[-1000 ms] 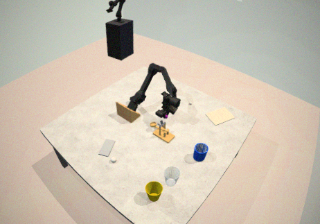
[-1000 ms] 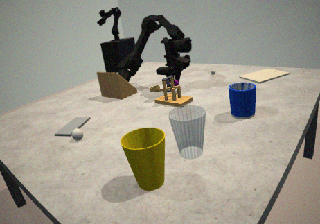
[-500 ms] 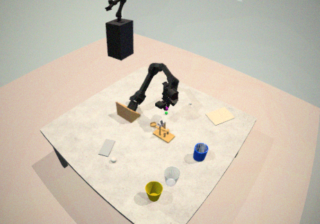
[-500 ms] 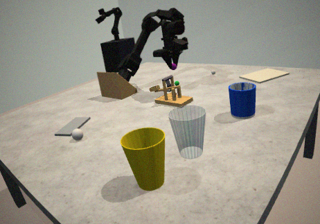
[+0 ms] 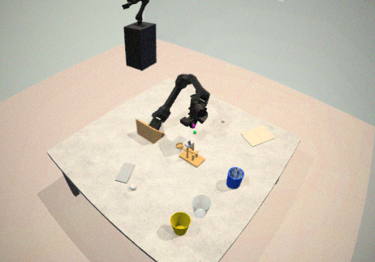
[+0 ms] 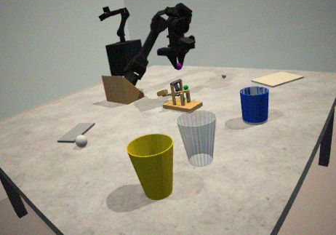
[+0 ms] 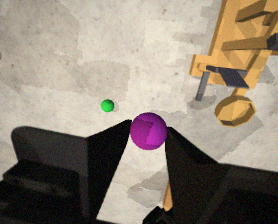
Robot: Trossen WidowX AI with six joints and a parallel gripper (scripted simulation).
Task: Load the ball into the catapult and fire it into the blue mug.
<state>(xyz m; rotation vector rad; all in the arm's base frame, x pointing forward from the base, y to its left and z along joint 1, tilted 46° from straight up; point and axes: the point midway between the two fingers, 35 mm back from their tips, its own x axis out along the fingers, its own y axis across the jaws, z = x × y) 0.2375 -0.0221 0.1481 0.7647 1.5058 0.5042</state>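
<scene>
The wooden catapult is 11 cm to the right of my gripper tip, 8 cm below it and 5 cm ahead of it. From my gripper tip the other things lie so: blue mug: 39 cm ahead, 17 cm to the right, 10 cm below; purple ball: 1 cm above; green ball: 12 cm below, 8 cm to the left, 3 cm behind.
</scene>
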